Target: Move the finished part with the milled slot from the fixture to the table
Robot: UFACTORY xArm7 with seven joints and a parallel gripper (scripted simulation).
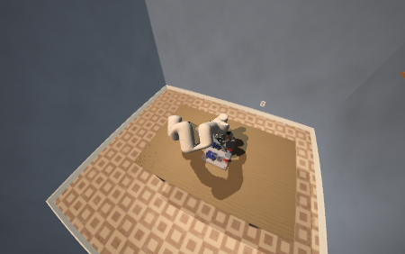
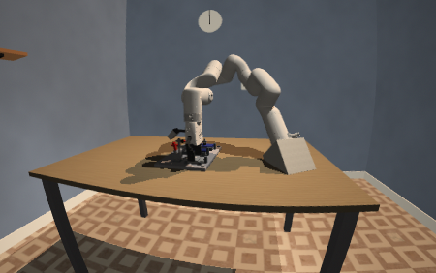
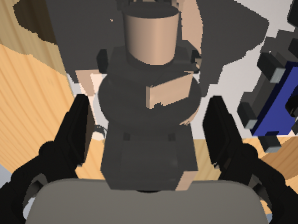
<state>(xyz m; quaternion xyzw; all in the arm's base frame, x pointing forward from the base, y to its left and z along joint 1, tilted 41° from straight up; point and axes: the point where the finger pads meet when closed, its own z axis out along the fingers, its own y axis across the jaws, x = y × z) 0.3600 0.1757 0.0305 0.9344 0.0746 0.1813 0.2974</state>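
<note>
Right now the finished part is 10 mm behind my hand and 20 mm below it. The rest, counted from my hand: grey fixture plate: 60 mm ahead, 110 mm to the right, 40 mm below.
</note>
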